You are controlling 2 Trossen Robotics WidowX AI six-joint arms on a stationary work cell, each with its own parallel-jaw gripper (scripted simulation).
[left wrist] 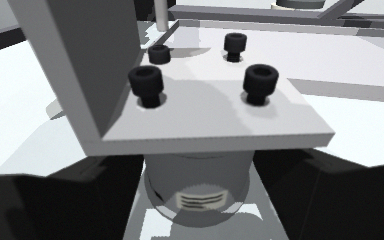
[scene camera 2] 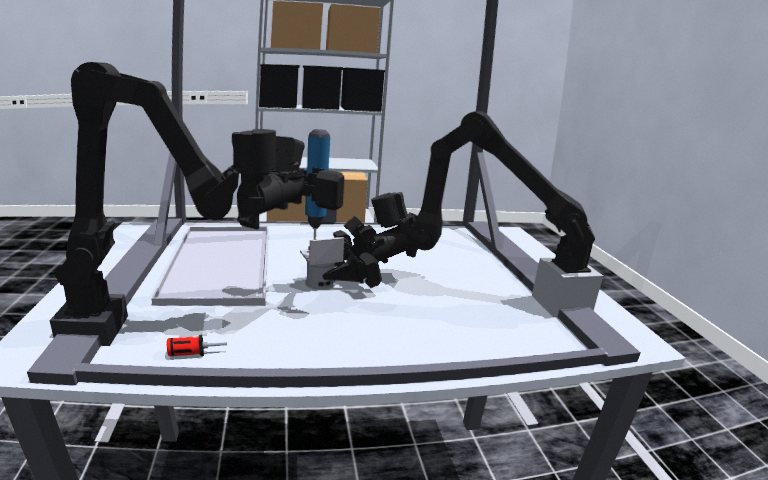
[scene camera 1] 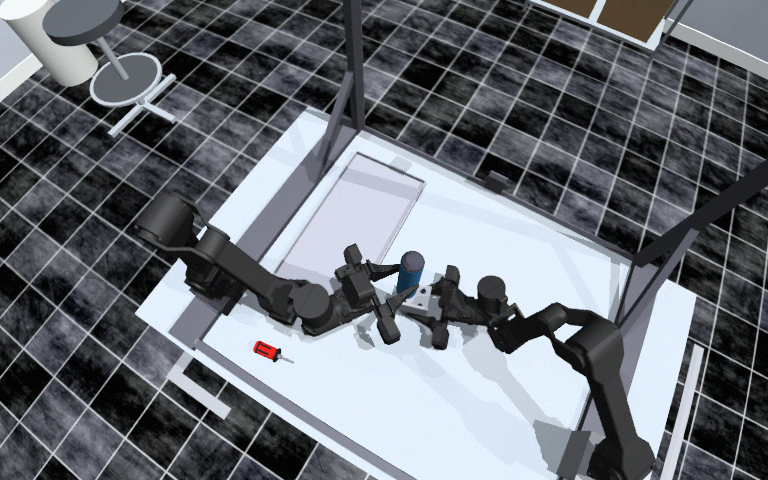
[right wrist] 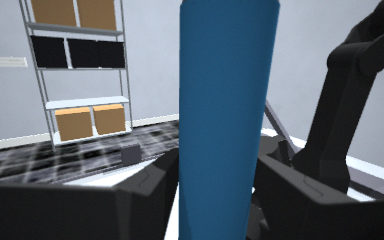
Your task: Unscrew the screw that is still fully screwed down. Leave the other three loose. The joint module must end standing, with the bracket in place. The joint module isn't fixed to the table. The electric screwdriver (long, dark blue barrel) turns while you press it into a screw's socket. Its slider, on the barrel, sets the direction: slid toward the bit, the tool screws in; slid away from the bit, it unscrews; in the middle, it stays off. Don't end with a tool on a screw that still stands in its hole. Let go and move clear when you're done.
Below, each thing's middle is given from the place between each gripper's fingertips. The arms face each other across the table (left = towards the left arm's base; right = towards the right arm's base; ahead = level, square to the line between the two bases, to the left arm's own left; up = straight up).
Now: the electric screwdriver (scene camera 2: 318,152) 30 mm behind my right hand, 20 mm to the left of it and 40 mm below it. The rest, counted from my right hand: shallow tray (scene camera 1: 368,203) (170 mm behind, 190 mm to the right, 230 mm below); then joint module (left wrist: 196,188) (40 mm behind, 30 mm to the left, 200 mm below); then bracket (scene camera 2: 321,251) (40 mm behind, 30 mm to the left, 160 mm below).
My left gripper is now 30 mm to the left of the joint module and 10 mm above it. From my left hand the other things lie so: shallow tray: 120 mm behind, 250 mm to the right, 30 mm below; then electric screwdriver: 20 mm ahead, 40 mm to the right, 160 mm above; then bracket: 10 mm ahead, 30 mm to the right, 40 mm above.
